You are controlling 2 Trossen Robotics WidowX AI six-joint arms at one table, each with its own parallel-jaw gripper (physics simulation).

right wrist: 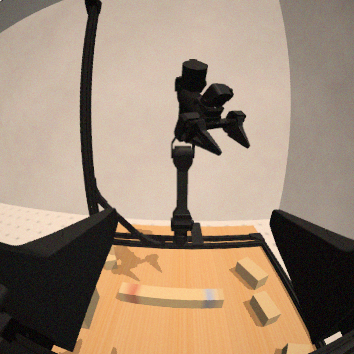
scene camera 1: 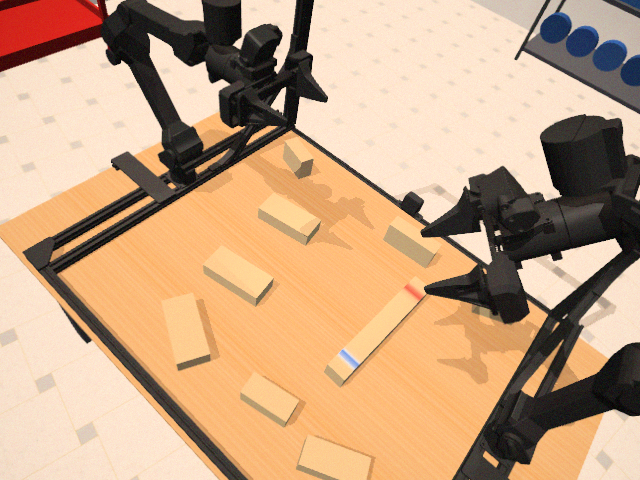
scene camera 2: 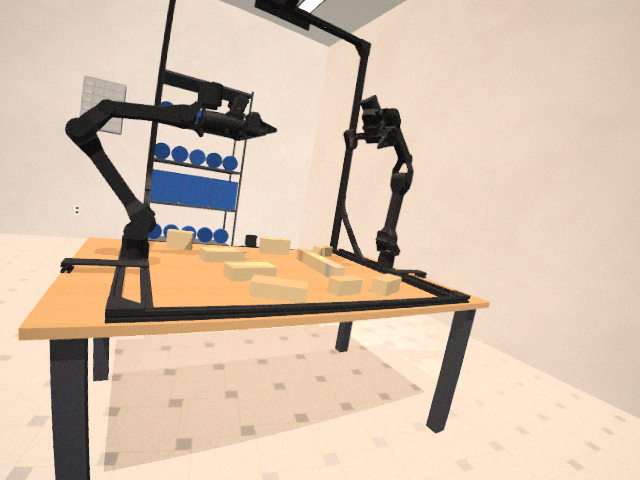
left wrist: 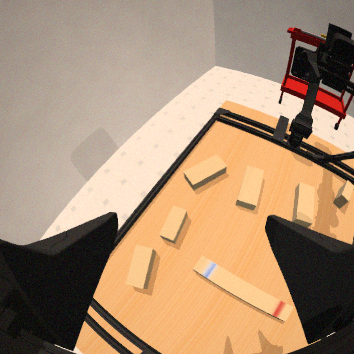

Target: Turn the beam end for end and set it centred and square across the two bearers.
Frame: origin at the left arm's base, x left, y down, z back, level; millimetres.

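Seen in the pictures: left gripper, fingertip midpoint: (right wrist: 235, 149) (scene camera 1: 422, 260) (scene camera 2: 363, 148) (left wrist: 194, 222); right gripper, fingertip midpoint: (right wrist: 196, 217) (scene camera 1: 308, 111) (scene camera 2: 271, 132) (left wrist: 342, 91); left arm's base, origin of the base link: (right wrist: 179, 239) (scene camera 1: 500, 443) (scene camera 2: 384, 267); right arm's base, origin of the base link: (scene camera 1: 182, 176) (scene camera 2: 133, 258) (left wrist: 293, 142).
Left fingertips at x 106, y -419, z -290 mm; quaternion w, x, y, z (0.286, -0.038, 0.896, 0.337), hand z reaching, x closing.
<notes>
Offsets run from my left fingertips to a thing's middle. "pt": to the spot under its first point.
The beam {dx -132, dy +416, dz -21 mm} (scene camera 1: 381, 324) (scene camera 2: 320, 262) (left wrist: 242, 290) (right wrist: 170, 296) is a long pale wooden bar with a red band near one end and a blue band near the other. It lies flat on the table, red end toward the back right in scene camera 1. Several plain wooden blocks lie about; two roughly parallel ones {dx -206, dy +419, dz -354 mm} (scene camera 1: 289, 214) {dx -8, dy +419, dz -321 mm} (scene camera 1: 237, 271) are left of the beam. I cannot tell which blocks are the bearers. My left gripper (scene camera 1: 424, 261) (left wrist: 194, 222) (right wrist: 235, 149) is open and empty, raised near the red end. My right gripper (scene camera 1: 306, 112) (scene camera 2: 275, 130) is open and empty, high above the far side.
Other blocks are at the left (scene camera 1: 186, 328), the front {pt dx +140, dy +394, dz -86 mm} (scene camera 1: 268, 397) {pt dx +134, dy +391, dz +69 mm} (scene camera 1: 336, 457), the back edge {pt dx -348, dy +382, dz -99 mm} (scene camera 1: 410, 240) and the far corner {pt dx -349, dy +375, dz -461 mm} (scene camera 1: 298, 155). One block {dx -371, dy +416, dz +143 mm} (scene camera 1: 483, 310) is partly hidden behind the left gripper. A black frame (scene camera 2: 289, 311) edges the table.
</notes>
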